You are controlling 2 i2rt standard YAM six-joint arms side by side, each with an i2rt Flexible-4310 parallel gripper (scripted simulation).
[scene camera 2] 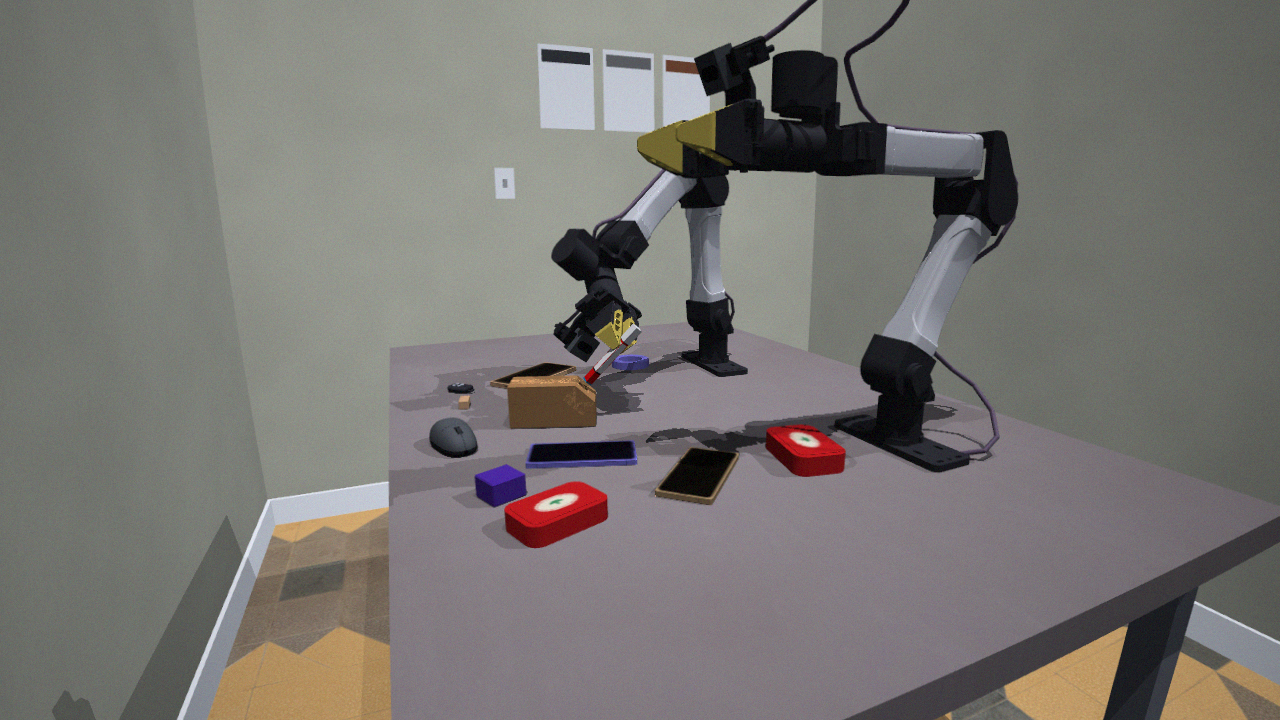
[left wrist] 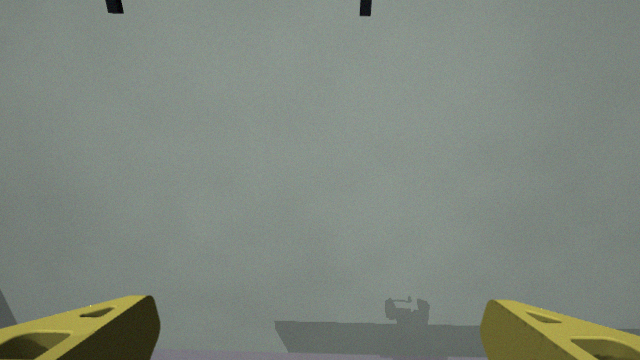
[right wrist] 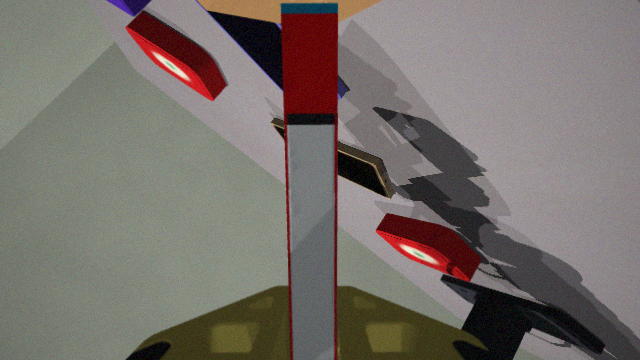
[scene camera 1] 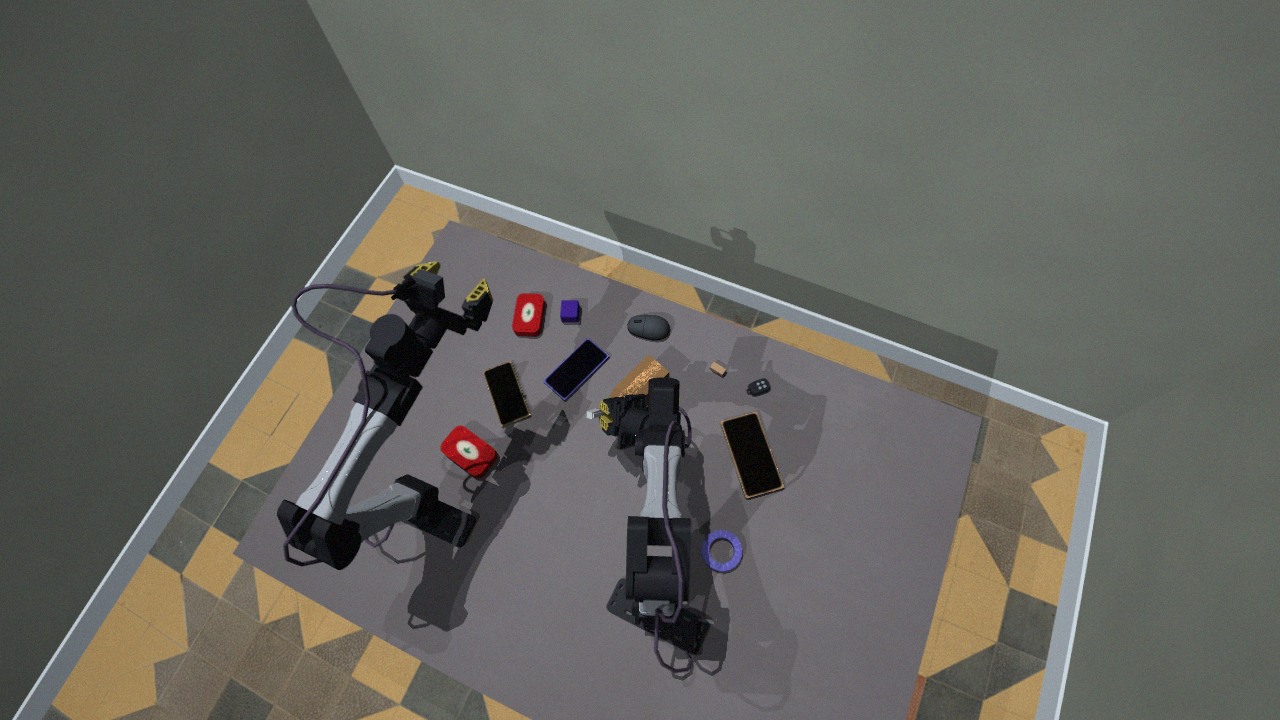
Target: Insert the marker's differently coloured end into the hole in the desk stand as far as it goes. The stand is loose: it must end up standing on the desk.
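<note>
There's my left gripper (scene camera 2: 655,138), (scene camera 1: 461,271), (left wrist: 320,312). I can also see my right gripper (scene camera 2: 619,349), (scene camera 1: 600,410), (right wrist: 313,300). And there's a brown desk stand (scene camera 2: 537,401), (scene camera 1: 636,382), though in the left wrist view the stand is out of frame.
</note>
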